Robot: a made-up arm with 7 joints.
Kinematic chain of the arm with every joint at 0, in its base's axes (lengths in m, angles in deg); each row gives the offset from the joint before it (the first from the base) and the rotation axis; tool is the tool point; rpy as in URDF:
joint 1: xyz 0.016 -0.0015 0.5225 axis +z
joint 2: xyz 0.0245 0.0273 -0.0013 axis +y
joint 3: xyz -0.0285 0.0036 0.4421 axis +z
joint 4: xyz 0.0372 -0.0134 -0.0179 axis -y
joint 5: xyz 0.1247 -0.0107 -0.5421 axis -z
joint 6: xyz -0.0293 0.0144 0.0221 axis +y
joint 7: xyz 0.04 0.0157 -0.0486 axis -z
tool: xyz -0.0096 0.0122 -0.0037 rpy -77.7 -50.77 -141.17
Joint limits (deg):
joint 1: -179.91..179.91
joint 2: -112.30..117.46
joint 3: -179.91..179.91
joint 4: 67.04..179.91
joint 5: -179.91..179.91
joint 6: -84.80..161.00
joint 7: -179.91..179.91
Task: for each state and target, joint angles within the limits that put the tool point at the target. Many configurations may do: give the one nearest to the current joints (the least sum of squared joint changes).
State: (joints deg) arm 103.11 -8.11 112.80 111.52 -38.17 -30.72 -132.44
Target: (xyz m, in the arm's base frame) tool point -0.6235 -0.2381 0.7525
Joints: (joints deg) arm 80.94 -24.13 109.45 69.32 -40.14 -27.38 -131.35
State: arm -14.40 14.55 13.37 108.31 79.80 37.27 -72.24
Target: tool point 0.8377 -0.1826 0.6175
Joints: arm -20.89 38.02 6.84 90.83 78.76 36.87 -72.72
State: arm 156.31 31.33 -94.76 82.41 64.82 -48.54 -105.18
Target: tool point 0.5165 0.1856 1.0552
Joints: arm 136.50 6.85 -115.45 81.77 65.70 -46.75 -105.22
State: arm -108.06 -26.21 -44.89 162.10 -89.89 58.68 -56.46
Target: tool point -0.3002 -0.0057 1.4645
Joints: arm -134.55 7.92 -51.76 147.40 -96.91 50.04 -58.21
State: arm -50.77 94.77 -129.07 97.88 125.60 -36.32 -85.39
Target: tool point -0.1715 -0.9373 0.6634
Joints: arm -82.42 100.48 -121.90 122.81 123.12 -25.10 -83.30
